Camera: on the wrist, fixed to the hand. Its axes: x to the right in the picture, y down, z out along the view.
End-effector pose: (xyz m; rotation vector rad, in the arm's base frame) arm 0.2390 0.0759 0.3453 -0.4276 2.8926 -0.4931
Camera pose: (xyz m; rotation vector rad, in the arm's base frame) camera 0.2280 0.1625 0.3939 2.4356 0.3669 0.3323
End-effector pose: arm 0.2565 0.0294 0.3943 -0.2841 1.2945 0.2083
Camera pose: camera 0.1638 0.0667 0.3920 1.8481 0.0140 2.5171
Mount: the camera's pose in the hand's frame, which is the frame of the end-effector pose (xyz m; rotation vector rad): -0.0223 0.0642 -0.0733 -0.0568 -0.5162 3.0782
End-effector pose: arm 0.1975 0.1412 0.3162 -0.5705 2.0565 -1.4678
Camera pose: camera 0.1653 0.2279 0.2783 1.4829 0.4102 0.7051
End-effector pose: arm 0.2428 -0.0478 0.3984 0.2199 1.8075 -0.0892
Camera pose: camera 0.1908 0.0258 0.4417 2.1419 -0.5291 1.7055
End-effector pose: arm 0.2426 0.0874 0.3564 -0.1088 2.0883 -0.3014
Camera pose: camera 0.1940 0.1662 0.3940 2.2072 -0.0710 1.3671
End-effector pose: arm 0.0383 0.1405 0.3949 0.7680 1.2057 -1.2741
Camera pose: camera 0.0856 0.2281 0.3857 0.9388 -0.9229 1.1831
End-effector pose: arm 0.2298 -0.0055 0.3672 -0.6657 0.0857 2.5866
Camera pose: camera 0.2504 -0.0846 0.3097 -0.3688 -0.3767 -0.5729
